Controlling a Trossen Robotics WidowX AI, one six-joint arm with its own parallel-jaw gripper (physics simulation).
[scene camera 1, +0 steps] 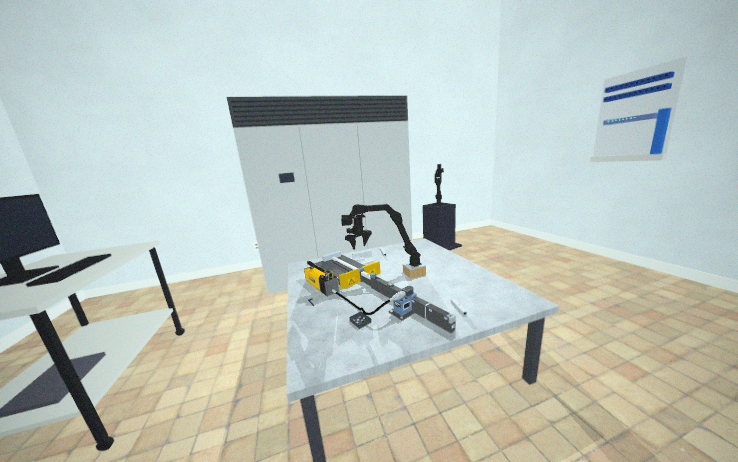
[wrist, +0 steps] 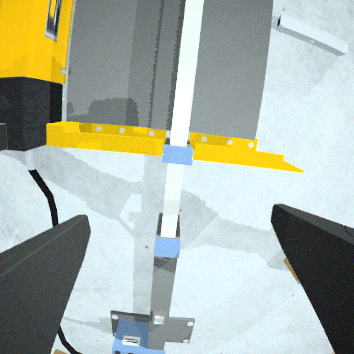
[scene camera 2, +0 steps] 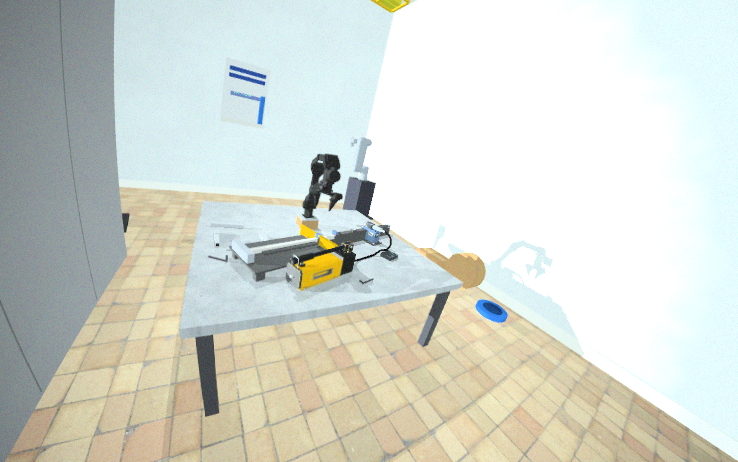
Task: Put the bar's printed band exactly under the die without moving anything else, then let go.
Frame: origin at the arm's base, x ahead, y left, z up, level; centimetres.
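Where they show: gripper, fingertip midpoint: (scene camera 1: 359, 247) (wrist: 180, 219) (scene camera 2: 322, 208); arm's base, origin of the base link: (scene camera 1: 415, 264) (scene camera 2: 307, 216).
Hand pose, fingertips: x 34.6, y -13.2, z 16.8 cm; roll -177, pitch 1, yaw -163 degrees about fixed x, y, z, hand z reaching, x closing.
Each offset is from my fingertips to the top centre of the thing. "*": to the spot under its first point.
A long white bar (scene camera 1: 345, 264) (scene camera 2: 285, 245) (wrist: 186, 75) lies along the grey bed and passes through the gap in the yellow guard @[* dz -18.0, dx +9.8, dy +1.8 cm] (scene camera 1: 349, 278) (wrist: 105, 140). Its near end reaches a blue collar @[* dz -14.3, dx -1.7, dy +11.9 cm] (wrist: 167, 246) on a grey rail (scene camera 1: 435, 315) (wrist: 162, 290). Another blue collar (wrist: 177, 154) sits at the guard. A blue unit @[* dz -17.4, dx +1.1, dy +47.6 cm] (scene camera 1: 403, 305) (scene camera 2: 372, 234) (wrist: 134, 334) stands beside the rail. I cannot make out the printed band or the die for certain. My gripper (scene camera 1: 359, 244) (scene camera 2: 334, 203) (wrist: 180, 219) is open and empty, high above the table, with the bar's near end between its fingers as seen from the wrist.
A yellow machine body @[* dz -15.7, dx +28.8, dy -10.9 cm] (scene camera 1: 314, 276) (scene camera 2: 320, 272) (wrist: 30, 40) stands beside the bed. A black cable @[* dz -22.4, dx +18.7, dy +18.7 cm] (scene camera 1: 348, 300) (wrist: 45, 192) runs near a small black box @[* dz -23.5, dx +20.5, dy +37.1 cm] (scene camera 1: 360, 319) (scene camera 2: 388, 254). A thin white stick @[dz -21.6, dx -25.5, dy +58.4 cm] (scene camera 1: 458, 307) and a black hex key @[dz -23.0, dx +36.1, dy +6.1 cm] (scene camera 1: 310, 301) (scene camera 2: 366, 280) lie on the table.
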